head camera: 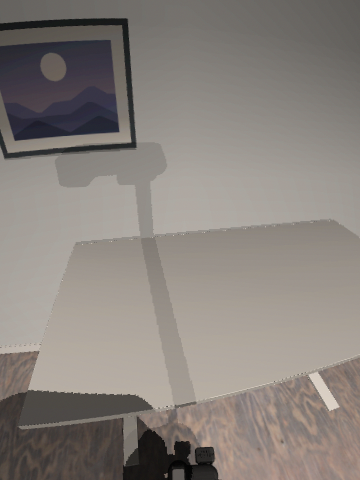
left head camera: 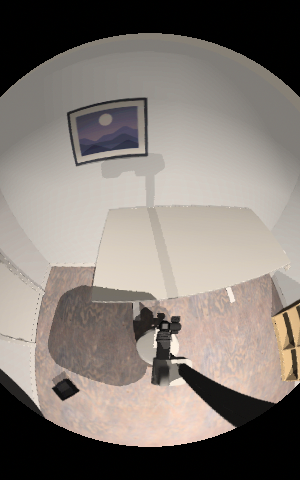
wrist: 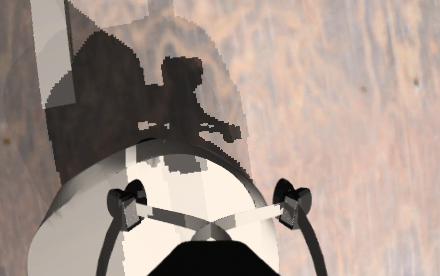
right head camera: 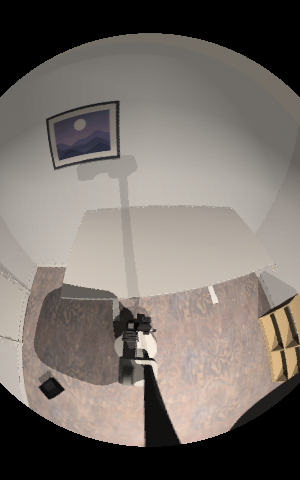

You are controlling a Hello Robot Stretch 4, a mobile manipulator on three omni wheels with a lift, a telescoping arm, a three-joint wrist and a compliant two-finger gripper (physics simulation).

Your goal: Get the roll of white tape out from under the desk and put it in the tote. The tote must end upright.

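Frame: origin at the robot's base, x back, y down, z right, level; metres.
Seen in the pictures: gripper, between the fingertips: (wrist: 210, 196).
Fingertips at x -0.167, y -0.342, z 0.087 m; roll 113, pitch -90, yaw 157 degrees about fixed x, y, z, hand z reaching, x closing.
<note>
A point is followed by its place in that frame.
The white tape roll does not show in these views. The desk (head camera: 240, 300) @(x -0.613, y -0.922, z 0.232 m) (left head camera: 215, 245) @(x -0.627, y -0.922, z 0.323 m) (right head camera: 185, 245) @(x -0.629, y -0.922, z 0.320 m) stands against the wall in front of me, and its top hides most of the floor beneath. The black tote (left head camera: 65, 388) @(x 0.898, y 0.025, z -0.999 m) (right head camera: 51, 388) @(x 0.917, y 0.025, z -0.998 m) sits on the floor at the lower left, seen from above, and looks upright. My gripper (wrist: 210, 196) @(x -0.167, y -0.342, z 0.087 m) is open in the wrist view, its two fingertips wide apart with no object between them. It hangs over my round white base, on the near side of the desk. In the head view, dark wrist parts show at the bottom, near the desk's front edge.
Desk feet (head camera: 131, 440) (head camera: 324, 391) (wrist: 52, 55) reach forward on the floor; the left one is close to my base (wrist: 230, 182) @(x -0.150, y -0.185, z 0.118 m) (left head camera: 145, 347) @(x 0.020, y -0.187, z -0.112 m). A wooden shelf (left head camera: 279, 327) @(x 0.127, y -0.051, z 1.780 m) (right head camera: 266, 327) @(x 0.105, y -0.051, z 1.777 m) stands at the right. A framed picture (head camera: 65, 95) @(x -1.022, y -1.563, z -0.399 m) hangs above the desk.
</note>
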